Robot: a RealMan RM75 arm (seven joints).
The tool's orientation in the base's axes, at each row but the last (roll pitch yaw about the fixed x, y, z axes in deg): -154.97 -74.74 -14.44; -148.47 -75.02 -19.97; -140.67 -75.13 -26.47; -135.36 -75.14 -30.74; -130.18 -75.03 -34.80; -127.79 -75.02 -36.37
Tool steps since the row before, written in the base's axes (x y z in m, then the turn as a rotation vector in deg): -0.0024 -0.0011 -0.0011 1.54 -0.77 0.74; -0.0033 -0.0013 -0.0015 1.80 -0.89 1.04; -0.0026 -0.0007 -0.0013 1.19 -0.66 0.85; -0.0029 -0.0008 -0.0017 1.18 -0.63 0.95; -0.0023 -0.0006 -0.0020 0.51 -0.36 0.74; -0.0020 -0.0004 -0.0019 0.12 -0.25 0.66
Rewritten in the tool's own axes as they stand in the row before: -0.0016 0.0008 -0.0022 1.16 0.93 1.14; -0.0021 0.0009 -0.0031 1.52 1.06 1.30; -0.0018 0.0004 -0.0024 1.17 0.74 0.81; -0.0022 0.0004 -0.0026 1.26 0.69 0.79; -0.0023 0.0004 -0.0020 0.88 0.32 0.26; -0.0022 0.0003 -0.0017 0.70 0.13 -0.06
